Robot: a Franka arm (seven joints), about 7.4 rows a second.
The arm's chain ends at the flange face. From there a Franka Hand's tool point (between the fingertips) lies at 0.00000 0.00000 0.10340 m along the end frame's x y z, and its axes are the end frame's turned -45 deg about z.
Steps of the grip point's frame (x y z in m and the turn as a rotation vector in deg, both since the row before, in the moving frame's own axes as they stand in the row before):
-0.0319 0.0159 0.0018 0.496 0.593 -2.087
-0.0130 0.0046 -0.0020 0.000 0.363 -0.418
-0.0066 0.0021 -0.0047 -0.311 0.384 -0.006
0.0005 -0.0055 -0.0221 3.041 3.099 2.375
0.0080 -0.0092 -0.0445 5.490 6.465 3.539
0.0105 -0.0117 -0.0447 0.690 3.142 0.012
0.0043 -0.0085 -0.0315 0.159 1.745 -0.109
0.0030 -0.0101 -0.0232 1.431 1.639 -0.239
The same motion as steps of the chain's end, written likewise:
-0.0114 0.0352 0.0018 0.770 0.069 -2.087
-0.0064 0.0129 -0.0020 0.257 0.257 -0.418
-0.0041 0.0062 -0.0047 0.052 0.491 -0.006
-0.0038 0.0036 -0.0218 4.342 0.041 2.375
-0.0026 0.0030 -0.0434 8.453 0.689 3.539
-0.0040 -0.0108 -0.0445 2.710 1.734 0.012
-0.0050 -0.0066 -0.0315 1.346 1.121 -0.109
-0.0053 -0.0053 -0.0231 2.171 0.147 -0.239

